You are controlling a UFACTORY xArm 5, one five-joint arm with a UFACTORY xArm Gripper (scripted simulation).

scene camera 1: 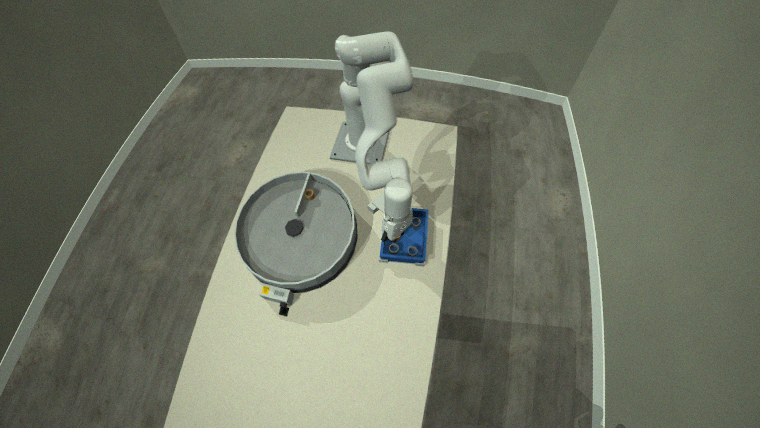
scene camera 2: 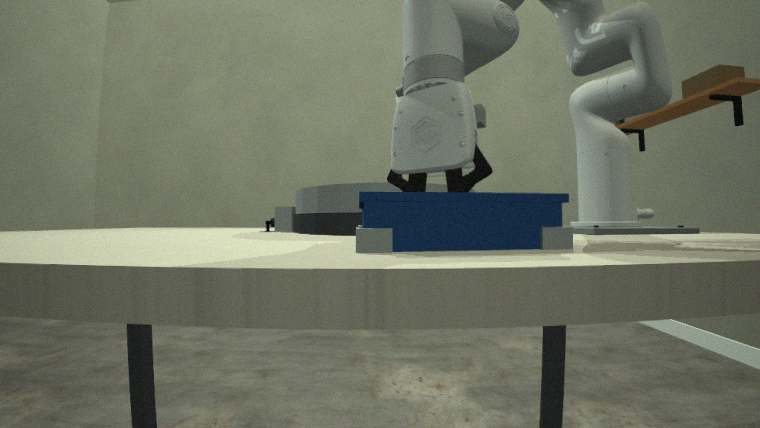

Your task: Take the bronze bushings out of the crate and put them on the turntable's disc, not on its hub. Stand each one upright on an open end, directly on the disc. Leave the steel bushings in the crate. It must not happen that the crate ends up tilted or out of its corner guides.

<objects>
blue crate: scene camera 1 417, 237; scene camera 2 421, 221
</objects>
